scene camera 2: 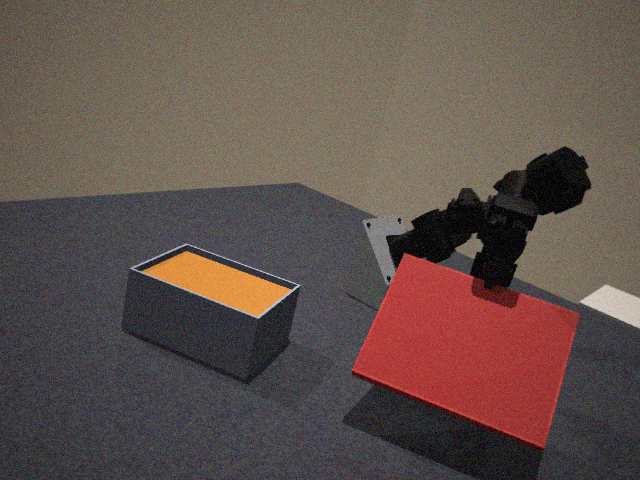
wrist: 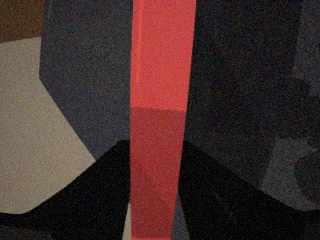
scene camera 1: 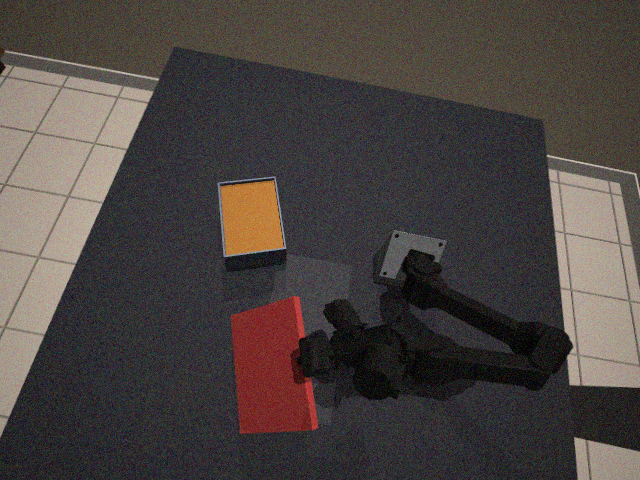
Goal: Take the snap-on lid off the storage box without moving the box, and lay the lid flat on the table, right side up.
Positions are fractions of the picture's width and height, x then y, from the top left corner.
Scene:
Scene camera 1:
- my gripper: 0.47, 0.75
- red lid: 0.43, 0.82, held by my gripper

